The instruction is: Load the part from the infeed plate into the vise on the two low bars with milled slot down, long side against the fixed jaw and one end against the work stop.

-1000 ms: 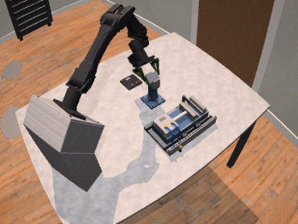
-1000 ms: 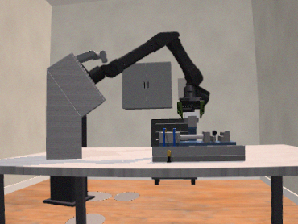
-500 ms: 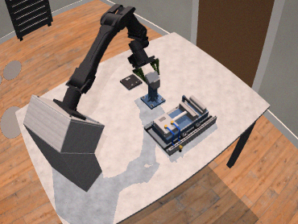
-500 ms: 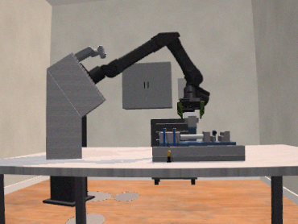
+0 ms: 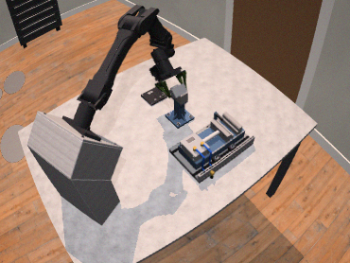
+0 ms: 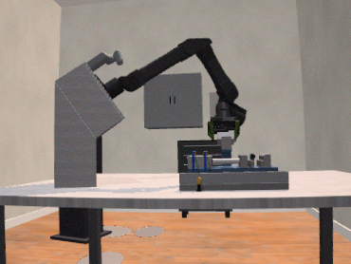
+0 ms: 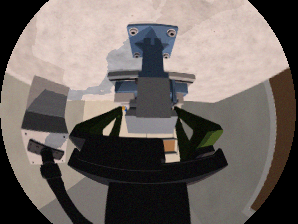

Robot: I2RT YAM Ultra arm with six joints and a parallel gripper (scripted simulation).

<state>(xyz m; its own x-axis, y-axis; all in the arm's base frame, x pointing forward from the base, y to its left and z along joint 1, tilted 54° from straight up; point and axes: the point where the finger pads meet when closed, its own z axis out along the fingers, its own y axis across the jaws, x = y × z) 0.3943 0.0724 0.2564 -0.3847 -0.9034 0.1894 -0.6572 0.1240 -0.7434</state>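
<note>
My hand is 10 mm to the right of the grey part. From my hand the other things lie so: dark infeed plate (170 mm to the left, 150 mm below, 50 mm behind); moving jaw (190 mm to the right, 100 mm ahead, 70 mm below); air cylinder rod (200 mm to the right, 70 mm below, 50 mm ahead).
</note>
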